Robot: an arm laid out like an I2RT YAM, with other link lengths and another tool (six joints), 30 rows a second.
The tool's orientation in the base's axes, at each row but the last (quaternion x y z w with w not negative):
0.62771, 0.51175, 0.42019, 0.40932
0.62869, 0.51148, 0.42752, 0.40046
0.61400, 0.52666, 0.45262, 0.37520
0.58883, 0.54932, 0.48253, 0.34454
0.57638, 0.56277, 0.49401, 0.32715
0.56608, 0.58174, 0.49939, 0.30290
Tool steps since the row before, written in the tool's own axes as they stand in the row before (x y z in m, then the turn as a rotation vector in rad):
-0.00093, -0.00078, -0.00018, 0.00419, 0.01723, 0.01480
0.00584, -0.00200, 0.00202, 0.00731, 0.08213, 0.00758
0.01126, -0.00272, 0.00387, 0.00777, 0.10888, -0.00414
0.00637, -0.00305, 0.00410, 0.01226, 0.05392, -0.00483
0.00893, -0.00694, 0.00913, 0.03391, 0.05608, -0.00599
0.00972, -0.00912, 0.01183, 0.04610, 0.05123, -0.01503
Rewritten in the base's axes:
-0.00052, -0.00079, -0.00078, 0.01967, 0.00046, 0.01210
0.00196, 0.00593, -0.00177, 0.03269, -0.00611, 0.07583
0.00325, 0.01161, -0.00194, 0.02977, -0.01023, 0.10460
0.00248, 0.00723, -0.00286, 0.01153, 0.00283, 0.05422
0.00522, 0.01137, -0.00740, 0.00852, 0.02333, 0.06094
0.00590, 0.01343, -0.01012, -0.00365, 0.03358, 0.06193

